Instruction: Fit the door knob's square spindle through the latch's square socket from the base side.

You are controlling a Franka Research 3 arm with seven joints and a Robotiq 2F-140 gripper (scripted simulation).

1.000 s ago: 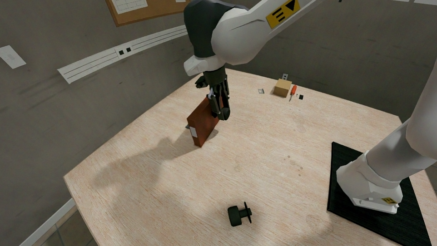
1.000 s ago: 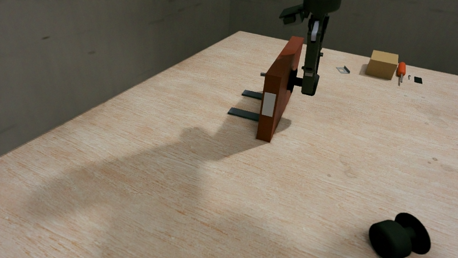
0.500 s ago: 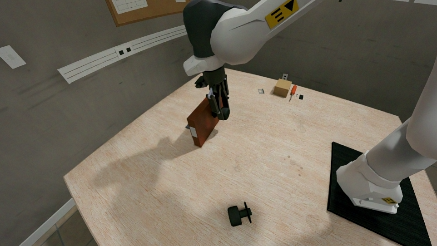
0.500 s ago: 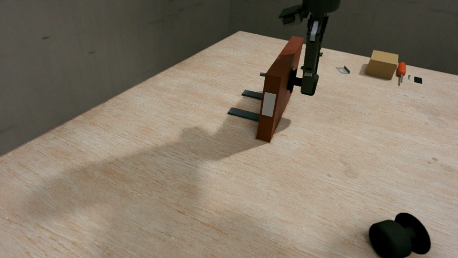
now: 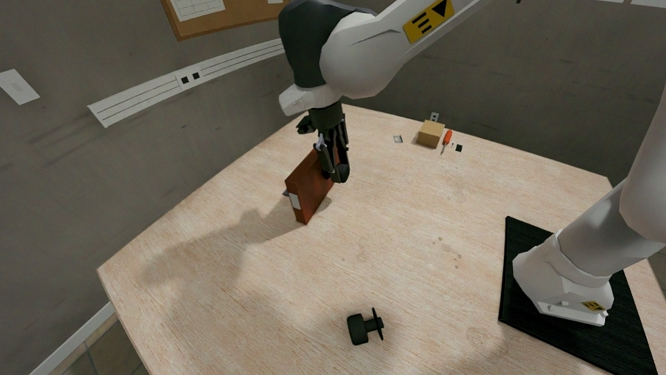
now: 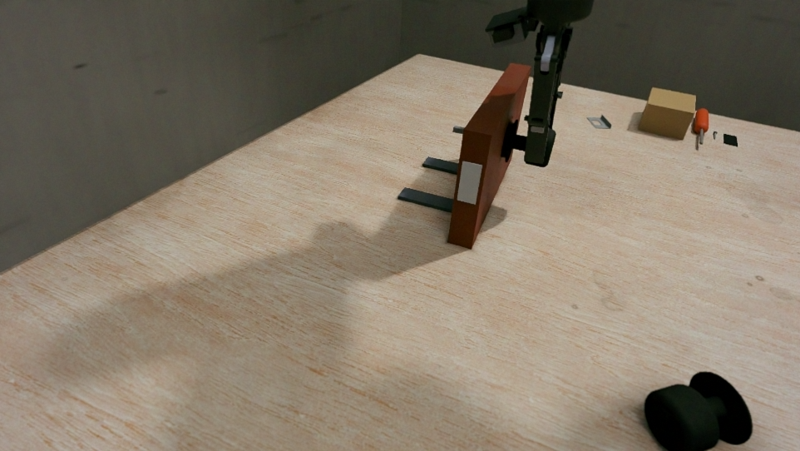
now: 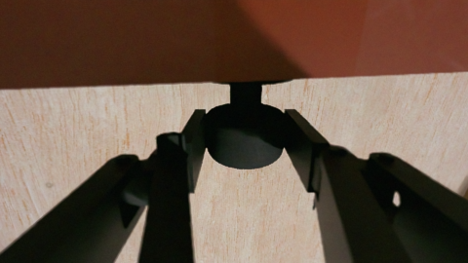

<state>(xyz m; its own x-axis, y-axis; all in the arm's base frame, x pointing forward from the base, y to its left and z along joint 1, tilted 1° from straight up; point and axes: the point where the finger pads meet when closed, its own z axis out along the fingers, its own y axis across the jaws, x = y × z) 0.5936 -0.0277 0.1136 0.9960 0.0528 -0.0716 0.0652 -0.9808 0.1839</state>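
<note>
Right now the black door knob is 40 mm ahead of my hand and 30 mm below it. Also, from my hand: red-brown wooden door slab (60 mm ahead, 30 mm below); then grey latch plate (150 mm to the left, 50 mm ahead, 30 mm below); then tan box (490 mm to the right, 200 mm behind, 100 mm below).
</note>
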